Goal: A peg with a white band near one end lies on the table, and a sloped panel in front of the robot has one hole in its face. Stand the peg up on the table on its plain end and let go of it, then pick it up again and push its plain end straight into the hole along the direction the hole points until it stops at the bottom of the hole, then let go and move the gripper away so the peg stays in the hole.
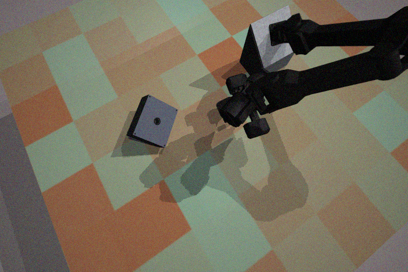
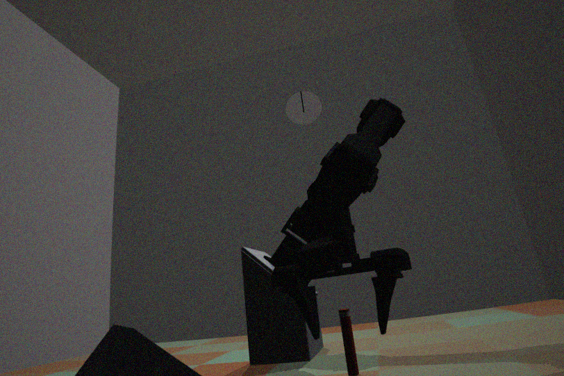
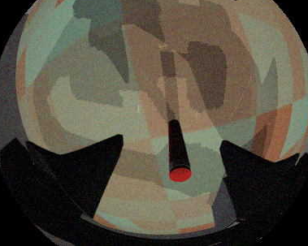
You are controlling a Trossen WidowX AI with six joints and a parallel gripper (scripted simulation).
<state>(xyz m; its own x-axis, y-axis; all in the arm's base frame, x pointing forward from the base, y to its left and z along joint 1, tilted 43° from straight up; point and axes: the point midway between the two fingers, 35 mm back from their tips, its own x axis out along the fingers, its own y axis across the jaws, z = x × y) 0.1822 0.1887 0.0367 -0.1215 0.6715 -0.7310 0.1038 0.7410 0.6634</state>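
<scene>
My gripper tip is 10 mm below the red peg. The rest, counted from my gripper tip: sloped panel: 270 mm ahead, 90 mm to the right.
</scene>
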